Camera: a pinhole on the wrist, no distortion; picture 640 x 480 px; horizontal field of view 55.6 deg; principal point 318.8 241.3 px. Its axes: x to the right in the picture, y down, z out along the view. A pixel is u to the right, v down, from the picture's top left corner.
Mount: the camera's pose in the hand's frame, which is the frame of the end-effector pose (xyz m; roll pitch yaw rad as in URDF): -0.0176 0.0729 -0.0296 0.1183 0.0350 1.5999
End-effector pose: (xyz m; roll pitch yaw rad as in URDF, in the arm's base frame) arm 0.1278 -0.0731 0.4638 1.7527 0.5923 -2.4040
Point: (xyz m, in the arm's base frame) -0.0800 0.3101 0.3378
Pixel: 93.9 317.1
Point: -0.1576 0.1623 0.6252
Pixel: 558.5 354.4
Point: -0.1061 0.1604 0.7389
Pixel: outside the picture
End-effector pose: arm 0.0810 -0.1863 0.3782 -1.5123 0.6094 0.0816
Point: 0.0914 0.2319 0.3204
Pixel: 258.4 196.0
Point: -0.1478 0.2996 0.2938
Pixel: 458.0 414.5
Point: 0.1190 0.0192 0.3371
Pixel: 141.5 96.3
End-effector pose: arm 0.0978 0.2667 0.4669 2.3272 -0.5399 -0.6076
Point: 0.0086 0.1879 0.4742
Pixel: 429.9 327.3
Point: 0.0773 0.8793 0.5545
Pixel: behind the camera
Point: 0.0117 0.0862 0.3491
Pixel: 242.2 352.3
